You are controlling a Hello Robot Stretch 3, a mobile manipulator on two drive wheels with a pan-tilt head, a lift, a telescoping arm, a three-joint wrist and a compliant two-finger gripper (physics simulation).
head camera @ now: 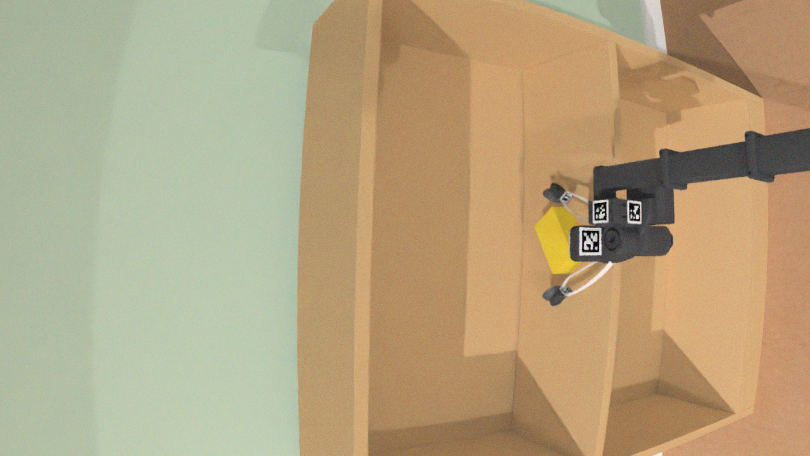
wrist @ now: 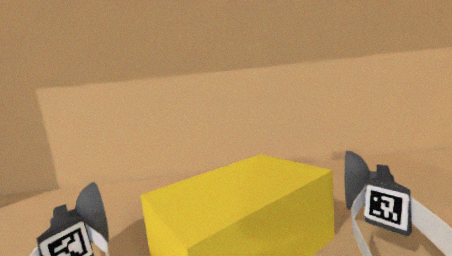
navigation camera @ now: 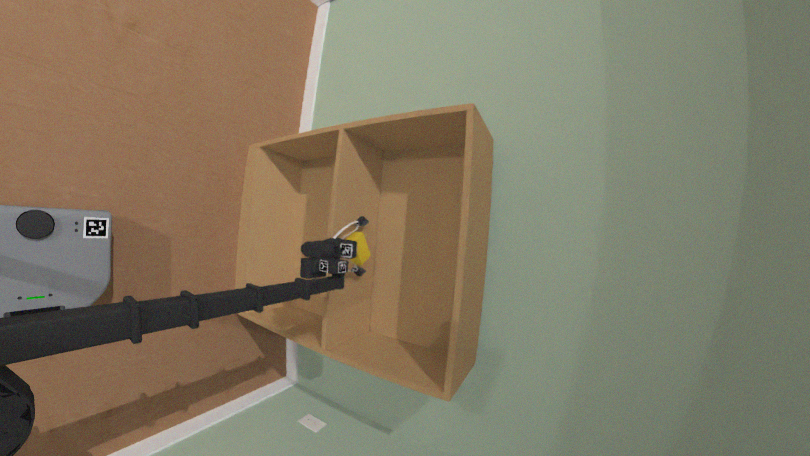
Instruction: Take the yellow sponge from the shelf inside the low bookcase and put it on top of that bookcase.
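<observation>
Visible to me: a yellow sponge (head camera: 553, 229), (wrist: 262, 198); a low wooden bookcase (head camera: 410, 248), (wrist: 98, 98), (navigation camera: 432, 235); my gripper (head camera: 547, 244), (wrist: 225, 185).
</observation>
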